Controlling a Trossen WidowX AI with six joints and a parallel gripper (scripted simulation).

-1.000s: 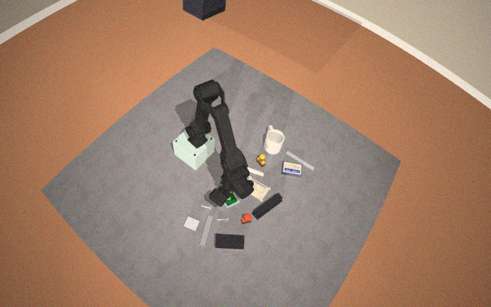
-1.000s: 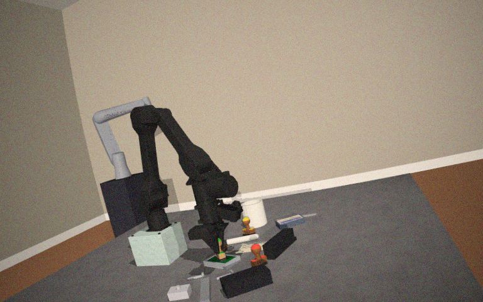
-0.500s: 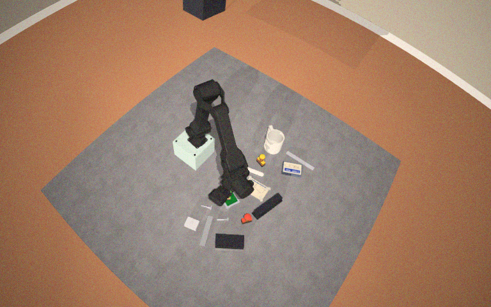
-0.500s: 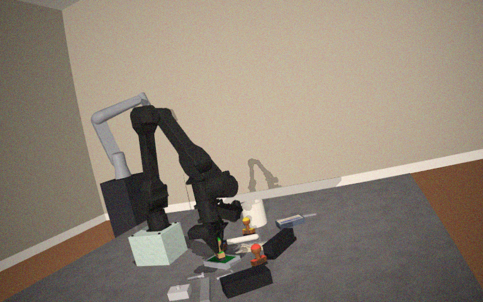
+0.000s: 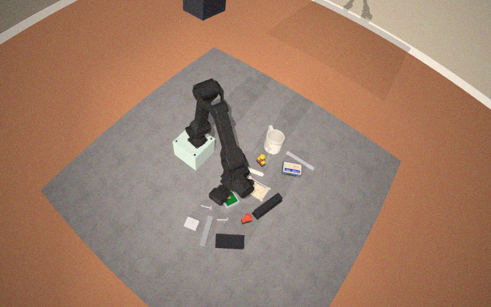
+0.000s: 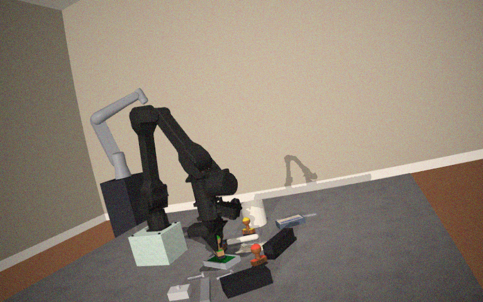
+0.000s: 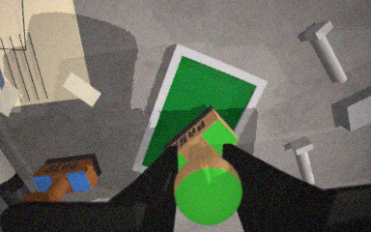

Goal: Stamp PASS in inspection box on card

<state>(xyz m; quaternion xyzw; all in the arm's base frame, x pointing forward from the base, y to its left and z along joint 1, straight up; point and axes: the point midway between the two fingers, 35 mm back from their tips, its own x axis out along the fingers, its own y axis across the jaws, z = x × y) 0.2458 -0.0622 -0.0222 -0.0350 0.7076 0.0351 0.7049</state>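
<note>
Right now my gripper tip is 40 mm above the ink pad. The rest, counted from my gripper tip: green-knobbed stamp right at my gripper tip; red-knobbed stamp 130 mm ahead, 20 mm to the right, 20 mm below; blue-knobbed stamp 40 mm behind, 90 mm to the left, 20 mm below.
</note>
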